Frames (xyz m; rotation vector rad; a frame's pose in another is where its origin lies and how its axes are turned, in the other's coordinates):
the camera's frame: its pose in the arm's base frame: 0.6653 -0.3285 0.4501 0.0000 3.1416 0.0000
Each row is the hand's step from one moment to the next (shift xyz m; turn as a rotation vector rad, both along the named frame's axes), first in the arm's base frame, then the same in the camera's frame.
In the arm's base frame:
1: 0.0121 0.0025 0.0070 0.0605 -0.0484 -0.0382
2: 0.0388 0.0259 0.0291 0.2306 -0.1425 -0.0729
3: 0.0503 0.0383 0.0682 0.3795 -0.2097 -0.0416
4: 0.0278 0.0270 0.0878 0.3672 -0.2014 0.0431
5: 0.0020 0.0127 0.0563 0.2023 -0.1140 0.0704
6: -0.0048 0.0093 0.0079 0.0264 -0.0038 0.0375
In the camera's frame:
1: -0.0121 0.0025 -0.0070 -0.0605 -0.0484 0.0382
2: -0.0388 0.0259 -0.0291 -0.2306 -0.1425 0.0729
3: -0.0503 0.0383 -0.0682 -0.3795 -0.2097 0.0416
4: -0.0278 0.0270 -0.0878 -0.3672 -0.2014 -0.0431
5: -0.0020 0.0127 -0.0563 -0.2023 -0.1140 -0.0704
6: 0.0048 0.0093 -0.0079 -0.0264 -0.0038 -0.0375

